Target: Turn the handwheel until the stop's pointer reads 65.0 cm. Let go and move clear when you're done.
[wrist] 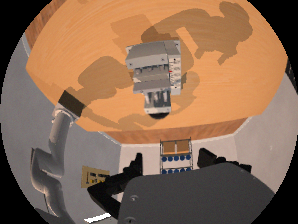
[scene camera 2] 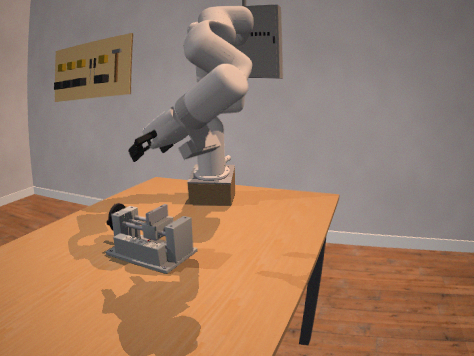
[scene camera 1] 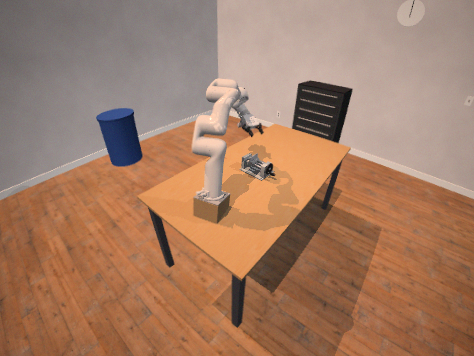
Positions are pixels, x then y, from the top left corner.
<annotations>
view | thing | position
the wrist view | my gripper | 172, 160
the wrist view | grey stop fixture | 157, 80
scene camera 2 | my gripper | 146, 151
</annotations>
